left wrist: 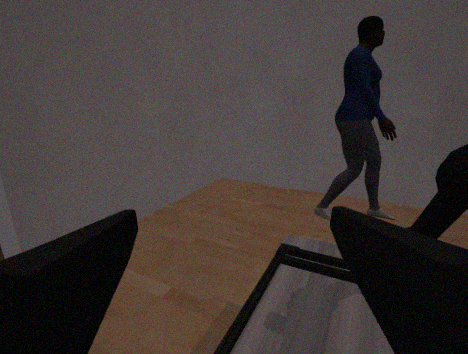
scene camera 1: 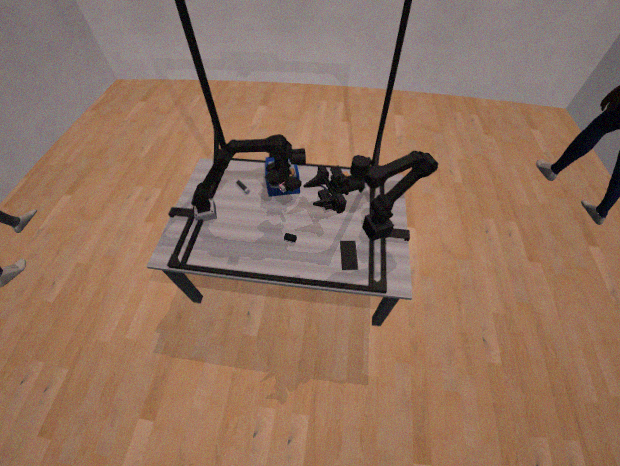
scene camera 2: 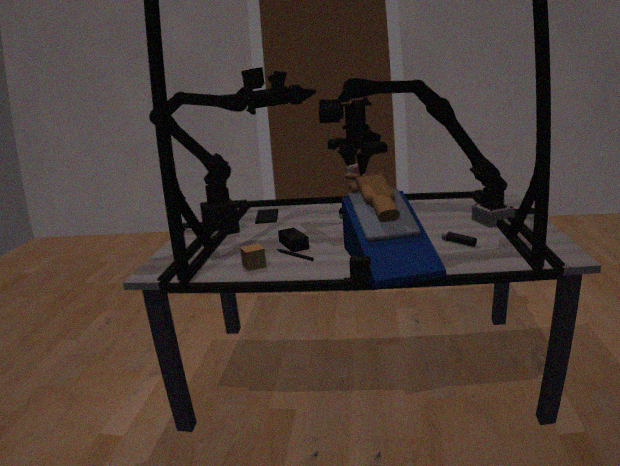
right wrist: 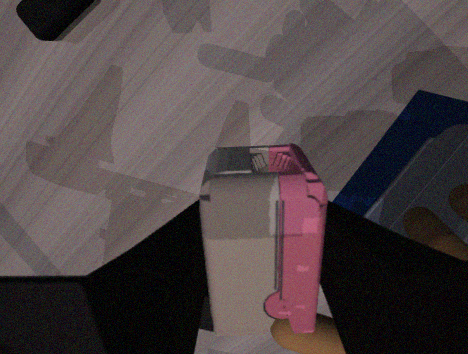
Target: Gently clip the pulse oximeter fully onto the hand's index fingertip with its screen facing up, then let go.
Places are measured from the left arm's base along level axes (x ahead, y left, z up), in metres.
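Pixels of known places: left gripper, fingertip midpoint: (left wrist: pixel 235 218) (scene camera 1: pixel 308 194) (scene camera 2: pixel 310 91); right gripper, fingertip midpoint: (scene camera 1: pixel 285 188) (right wrist: pixel 257 208); left arm's base, link origin: (scene camera 1: pixel 379 220) (scene camera 2: pixel 217 203); right arm's base, link origin: (scene camera 1: pixel 203 207) (scene camera 2: pixel 493 206).
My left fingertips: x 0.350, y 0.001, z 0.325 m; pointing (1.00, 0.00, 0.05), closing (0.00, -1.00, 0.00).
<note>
For each thing: its middle in the pictures, then the offset to it from my left fingertips. "spot": a spot on its surface instead.
- pink pulse oximeter, body centre: (right wrist: pixel 261 242) (scene camera 2: pixel 356 170) 0.005 m ahead, 0.282 m right, 0.231 m down
- tan hand, surface spot: (scene camera 2: pixel 373 186) spot: 0.030 m back, 0.437 m right, 0.248 m down
- grey pad, surface spot: (scene camera 2: pixel 400 233) spot: 0.041 m back, 0.578 m right, 0.336 m down
- pen, body centre: (scene camera 2: pixel 293 254) 0.234 m back, 0.352 m right, 0.415 m down
- wooden cube, body centre: (scene camera 2: pixel 253 257) 0.349 m back, 0.368 m right, 0.395 m down
- dark flat slab, body centre: (scene camera 2: pixel 267 215) (scene camera 1: pixel 348 254) 0.169 m back, 0.067 m left, 0.416 m down
- dark cylinder, body centre: (scene camera 2: pixel 459 238) (scene camera 1: pixel 243 186) 0.184 m ahead, 0.530 m right, 0.407 m down
The white and pink pulse oximeter (right wrist: pixel 240 280) (scene camera 2: pixel 352 168) is between the fingers of my right gripper (right wrist: pixel 257 208) (scene camera 2: pixel 355 166), which is shut on it. The tan hand (scene camera 2: pixel 373 186) lies on a grey pad (scene camera 2: pixel 400 233) on the sloped blue stand (scene camera 2: pixel 408 263) (scene camera 1: pixel 273 191) (right wrist: pixel 390 145). In the right wrist view a tan fingertip (right wrist: pixel 312 337) shows behind the oximeter's lower end, and other fingers lie to the right. Which finger it is and whether it is inside the clip, I cannot tell. The screen's face does not show. My left gripper (left wrist: pixel 235 218) (scene camera 2: pixel 314 92) is open and empty, high above the table.
A black box (scene camera 2: pixel 293 239) (scene camera 1: pixel 290 237), a pen (scene camera 2: pixel 295 254) and a wooden cube (scene camera 2: pixel 253 257) lie left of the stand in scene camera 2. A dark flat slab (scene camera 2: pixel 266 215) (scene camera 1: pixel 348 255) lies farther back. A dark cylinder (scene camera 2: pixel 460 239) (scene camera 1: pixel 242 186) lies on the stand's other side.
</note>
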